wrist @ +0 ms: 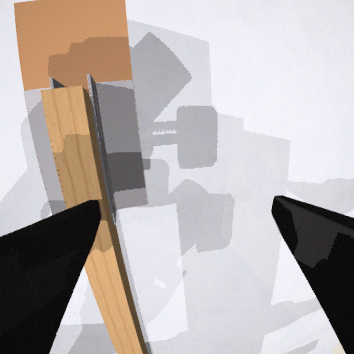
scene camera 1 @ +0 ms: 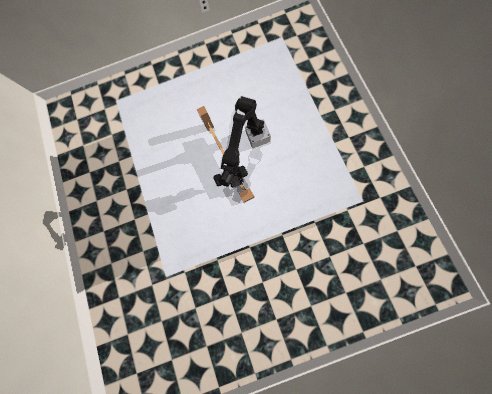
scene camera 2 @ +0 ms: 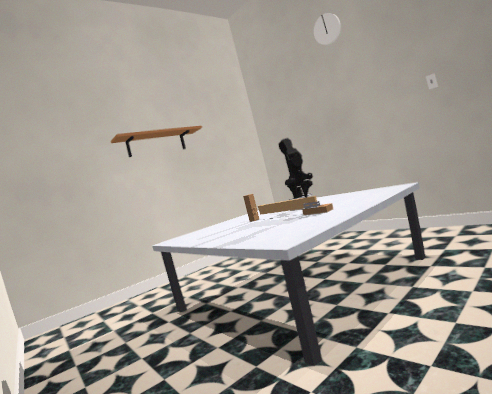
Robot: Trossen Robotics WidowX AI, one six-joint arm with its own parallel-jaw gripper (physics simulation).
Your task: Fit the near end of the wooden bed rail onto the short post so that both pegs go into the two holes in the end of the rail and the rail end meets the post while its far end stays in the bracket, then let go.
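Frame: origin at the arm's base, x ahead, y left, z up, level; millimetres.
Seen in the pictures: gripper, fingertip midpoint: (wrist: 187,206) (scene camera 2: 301,197); arm's base, origin of the base link: (scene camera 1: 256,130) (scene camera 2: 298,197).
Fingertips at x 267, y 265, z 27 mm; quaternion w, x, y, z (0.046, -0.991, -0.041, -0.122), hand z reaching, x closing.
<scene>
Pixels of each thing's middle, then the offset from my fingertips to it. "spot": a spot on its surface instead. Level surfaces: height alone.
- wooden bed rail, body centre: (wrist: 133,346) (scene camera 2: 285,205) (scene camera 1: 226,158) 28 mm back, 164 mm right, 41 mm down
- short post, surface spot: (scene camera 2: 251,207) spot: 29 mm ahead, 429 mm right, 13 mm down
- flat orange-brown block, body centre: (wrist: 86,111) (scene camera 2: 317,209) (scene camera 1: 243,188) 59 mm back, 47 mm left, 89 mm down
- white table, its level: 107 mm down
The wooden bed rail (scene camera 1: 216,139) (scene camera 2: 287,205) (wrist: 72,155) runs from near the short post (scene camera 1: 205,118) (scene camera 2: 251,207) to the grey bracket (scene camera 2: 314,204) (wrist: 118,117). Its far end lies between the bracket's upright plates. The post stands upright. In the scene camera 2 view a small gap shows between it and the rail's near end. The pegs and holes cannot be made out. My gripper (scene camera 1: 234,184) (scene camera 2: 300,195) (wrist: 187,206) is open and empty above the rail near the bracket. In the wrist view its left finger overlaps the rail; the right finger is well off to the side.
A flat orange-brown block (scene camera 1: 246,195) (scene camera 2: 322,208) (wrist: 75,30) adjoins the bracket. The arm's grey base (scene camera 1: 259,137) stands on the white table (scene camera 1: 300,165) (scene camera 2: 240,240). The arm's shadows fall across the table. A wall shelf (scene camera 2: 157,133) is in the background.
</scene>
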